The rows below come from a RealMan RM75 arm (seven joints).
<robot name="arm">
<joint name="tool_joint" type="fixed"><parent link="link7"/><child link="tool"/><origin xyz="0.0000 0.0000 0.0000" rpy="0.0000 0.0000 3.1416"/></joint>
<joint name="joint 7" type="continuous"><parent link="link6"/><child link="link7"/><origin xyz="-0.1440 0.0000 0.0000" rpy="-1.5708 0.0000 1.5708"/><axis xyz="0 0 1"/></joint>
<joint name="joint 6" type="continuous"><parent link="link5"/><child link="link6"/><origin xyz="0.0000 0.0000 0.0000" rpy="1.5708 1.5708 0.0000"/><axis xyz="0 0 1"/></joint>
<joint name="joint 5" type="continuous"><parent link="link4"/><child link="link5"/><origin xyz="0.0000 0.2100 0.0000" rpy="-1.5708 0.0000 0.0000"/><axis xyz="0 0 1"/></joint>
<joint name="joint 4" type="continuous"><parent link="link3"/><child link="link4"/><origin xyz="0.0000 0.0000 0.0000" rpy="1.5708 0.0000 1.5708"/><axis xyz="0 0 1"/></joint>
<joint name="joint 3" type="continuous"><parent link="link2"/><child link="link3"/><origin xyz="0.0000 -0.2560 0.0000" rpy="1.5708 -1.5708 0.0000"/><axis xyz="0 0 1"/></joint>
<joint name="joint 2" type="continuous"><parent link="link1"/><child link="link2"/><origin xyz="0.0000 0.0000 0.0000" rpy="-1.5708 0.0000 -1.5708"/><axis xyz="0 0 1"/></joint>
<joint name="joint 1" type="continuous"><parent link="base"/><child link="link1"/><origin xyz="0.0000 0.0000 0.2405" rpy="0.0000 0.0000 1.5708"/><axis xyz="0 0 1"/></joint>
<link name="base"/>
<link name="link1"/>
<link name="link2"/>
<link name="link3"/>
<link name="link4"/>
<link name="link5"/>
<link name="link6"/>
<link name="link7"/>
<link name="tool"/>
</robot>
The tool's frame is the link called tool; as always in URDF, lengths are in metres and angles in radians. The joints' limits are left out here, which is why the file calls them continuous.
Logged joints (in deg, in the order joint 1, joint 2, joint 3, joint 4, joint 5, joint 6, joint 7), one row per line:
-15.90 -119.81 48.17 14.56 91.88 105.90 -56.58
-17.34 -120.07 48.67 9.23 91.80 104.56 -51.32
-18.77 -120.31 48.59 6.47 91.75 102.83 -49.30
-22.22 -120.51 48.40 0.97 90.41 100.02 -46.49
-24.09 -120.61 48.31 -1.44 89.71 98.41 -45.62
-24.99 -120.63 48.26 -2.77 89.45 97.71 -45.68
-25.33 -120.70 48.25 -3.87 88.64 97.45 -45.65
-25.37 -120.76 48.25 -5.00 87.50 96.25 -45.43
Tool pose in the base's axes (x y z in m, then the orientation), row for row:
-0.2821 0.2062 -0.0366 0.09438 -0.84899 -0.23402 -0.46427
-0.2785 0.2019 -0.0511 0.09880 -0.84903 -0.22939 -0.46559
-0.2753 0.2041 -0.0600 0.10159 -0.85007 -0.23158 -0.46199
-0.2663 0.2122 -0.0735 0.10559 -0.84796 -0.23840 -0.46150
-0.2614 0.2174 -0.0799 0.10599 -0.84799 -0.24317 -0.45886
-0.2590 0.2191 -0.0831 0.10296 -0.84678 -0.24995 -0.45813
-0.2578 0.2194 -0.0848 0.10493 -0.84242 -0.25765 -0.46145
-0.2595 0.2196 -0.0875 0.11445 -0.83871 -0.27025 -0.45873
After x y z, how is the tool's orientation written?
As a quaternion, w x y z.
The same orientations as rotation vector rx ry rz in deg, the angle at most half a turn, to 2 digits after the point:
-144.27 -39.77 -78.89
-143.90 -38.88 -78.91
-143.84 -39.19 -78.18
-143.15 -40.25 -77.91
-143.13 -41.04 -77.45
-143.17 -42.26 -77.46
-142.27 -43.51 -77.93
-140.87 -45.39 -77.05

